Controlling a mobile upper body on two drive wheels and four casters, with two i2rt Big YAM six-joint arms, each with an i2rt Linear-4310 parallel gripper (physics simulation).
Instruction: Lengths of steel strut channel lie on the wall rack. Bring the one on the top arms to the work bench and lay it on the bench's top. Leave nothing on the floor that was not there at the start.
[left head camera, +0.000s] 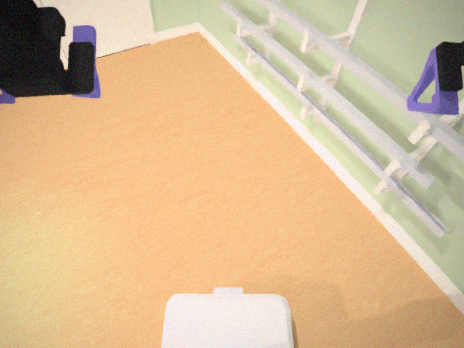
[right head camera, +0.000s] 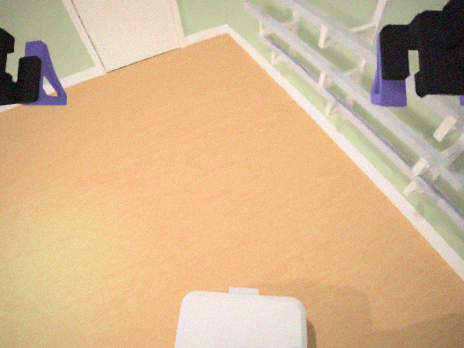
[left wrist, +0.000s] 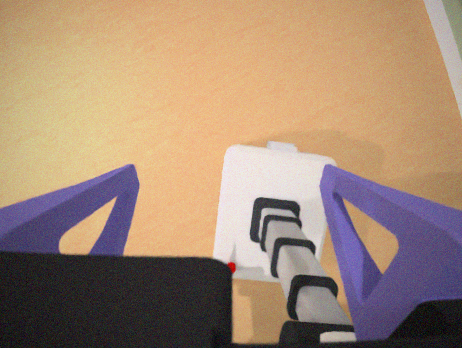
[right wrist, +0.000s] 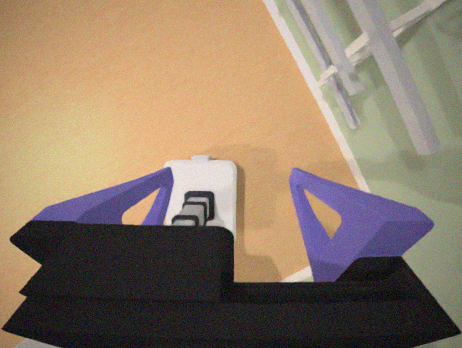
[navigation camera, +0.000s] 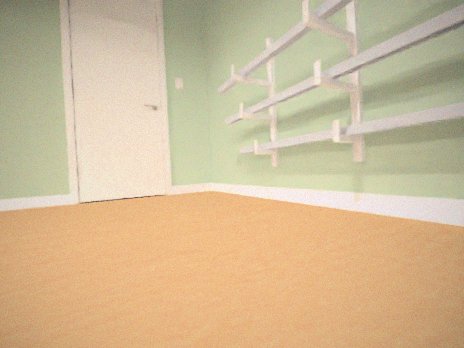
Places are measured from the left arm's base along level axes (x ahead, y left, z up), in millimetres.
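Pixels of known places: left gripper, between the fingertips: (left head camera: 56, 95) (right head camera: 31, 103) (left wrist: 229, 174); right gripper, between the fingertips: (left head camera: 443, 107) (right head camera: 416, 98) (right wrist: 231, 174).
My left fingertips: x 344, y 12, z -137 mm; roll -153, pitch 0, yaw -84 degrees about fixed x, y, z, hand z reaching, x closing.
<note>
Behind a point stands the place of what it marks.
The top strut channel (left head camera: 372, 73) @[x 998, y -758, z -527 mm] (right head camera: 350, 39) @[x 1180, y -636, z -530 mm] (right wrist: 394, 70) @[x 631, y -960, z -529 mm] (navigation camera: 282, 44) @[x 1444, y -481, z -565 mm] is a long pale grey bar on the upper arms of the wall rack (navigation camera: 358, 150) @[x 1385, y -800, z -1116 mm]. A middle strut (left head camera: 360, 119) @[x 994, y -815, z -768 mm] (navigation camera: 400, 46) @[x 1058, y -774, z -806 mm] and a low strut (left head camera: 417, 206) @[x 674, y -1124, z -1007 mm] (navigation camera: 410, 121) @[x 1130, y -850, z -1037 mm] lie below it. My left gripper (left head camera: 47, 95) @[x 344, y 12, z -137 mm] (left wrist: 229, 174) @[x 344, y 12, z -137 mm] is open and empty, out over the floor and away from the rack. My right gripper (right head camera: 427, 97) @[x 346, y -450, z -134 mm] (right wrist: 231, 174) @[x 346, y -450, z -134 mm] is open and empty; in the head views it overlaps the rack, with no contact visible. The work bench does not show in these views.
The rack is on the green wall at the right, above the white skirting (navigation camera: 410, 207) @[x 1226, y -913, z -1364 mm]. A closed white door (navigation camera: 117, 100) @[x 2438, y 906, z -448 mm] (right head camera: 130, 30) @[x 2438, y 908, z -1095 mm] stands at the left of the far corner. My white base (left head camera: 227, 322) @[x 208, y -221, z -1150 mm] (right head camera: 242, 322) @[x 210, y -230, z -1150 mm] shows at the bottom of the head views, on the orange floor (navigation camera: 225, 275) @[x 816, y -190, z -1410 mm].
</note>
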